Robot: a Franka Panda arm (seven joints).
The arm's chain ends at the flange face. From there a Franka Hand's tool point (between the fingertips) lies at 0.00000 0.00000 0.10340 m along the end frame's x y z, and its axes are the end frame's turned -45 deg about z.
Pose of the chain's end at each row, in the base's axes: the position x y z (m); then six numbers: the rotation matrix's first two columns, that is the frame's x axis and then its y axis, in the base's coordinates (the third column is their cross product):
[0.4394 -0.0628 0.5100 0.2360 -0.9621 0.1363 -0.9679 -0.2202 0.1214]
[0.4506 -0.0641 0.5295 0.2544 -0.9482 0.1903 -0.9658 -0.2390 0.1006]
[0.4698 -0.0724 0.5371 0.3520 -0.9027 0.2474 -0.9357 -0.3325 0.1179]
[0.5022 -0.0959 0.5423 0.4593 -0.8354 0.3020 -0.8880 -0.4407 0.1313]
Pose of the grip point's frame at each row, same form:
[0.4304 -0.0794 0.4083 0.8513 -0.5246 0.0105 -0.5175 -0.8360 0.1822]
[0.4454 -0.0858 0.4285 0.8628 -0.5015 0.0634 -0.5030 -0.8395 0.2057]
[0.4673 -0.1006 0.4377 0.9105 -0.4032 0.0916 -0.4127 -0.8734 0.2583]
[0.5046 -0.1299 0.4447 0.9527 -0.2791 0.1207 -0.3031 -0.9023 0.3064]

